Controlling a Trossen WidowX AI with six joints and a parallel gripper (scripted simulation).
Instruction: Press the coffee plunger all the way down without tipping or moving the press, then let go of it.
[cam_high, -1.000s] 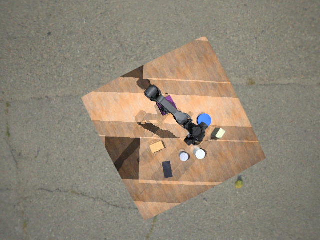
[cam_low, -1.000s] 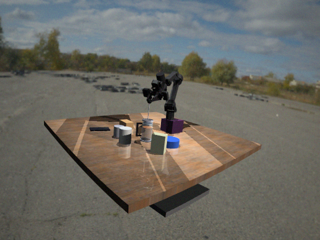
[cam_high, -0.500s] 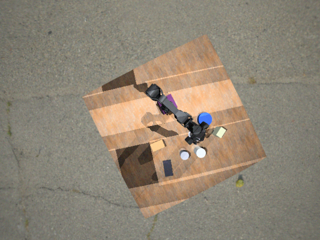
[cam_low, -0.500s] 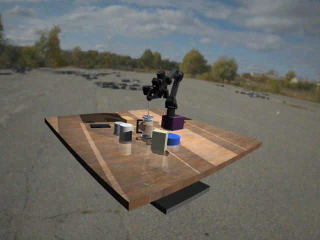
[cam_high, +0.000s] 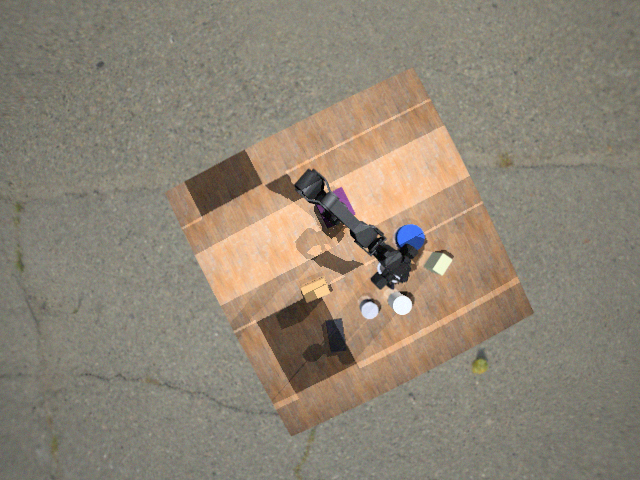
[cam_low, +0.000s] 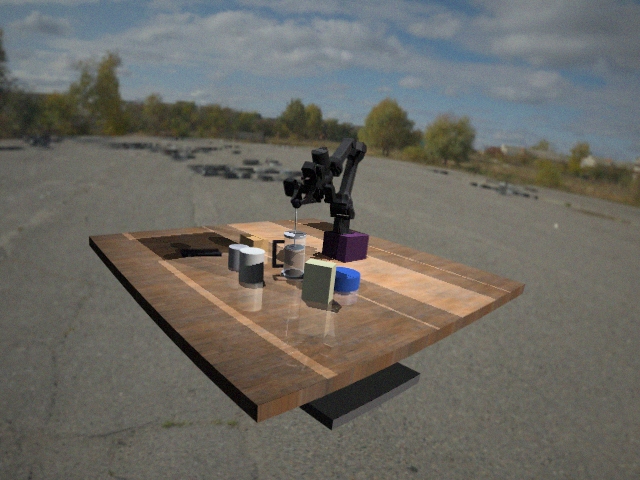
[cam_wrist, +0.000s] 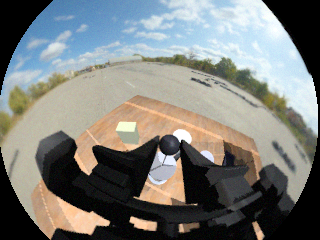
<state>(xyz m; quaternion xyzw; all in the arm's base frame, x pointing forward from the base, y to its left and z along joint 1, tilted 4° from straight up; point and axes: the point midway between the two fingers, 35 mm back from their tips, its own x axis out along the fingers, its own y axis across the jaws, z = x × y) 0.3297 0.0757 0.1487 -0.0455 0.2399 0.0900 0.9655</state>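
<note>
Right now my gripper tip is 10 mm to the left of the coffee press and 130 mm above it. Round my gripper tip: tan box 120 mm behind, 320 mm to the right, 220 mm below; blue disc 80 mm behind, 150 mm to the left, 220 mm below.
</note>
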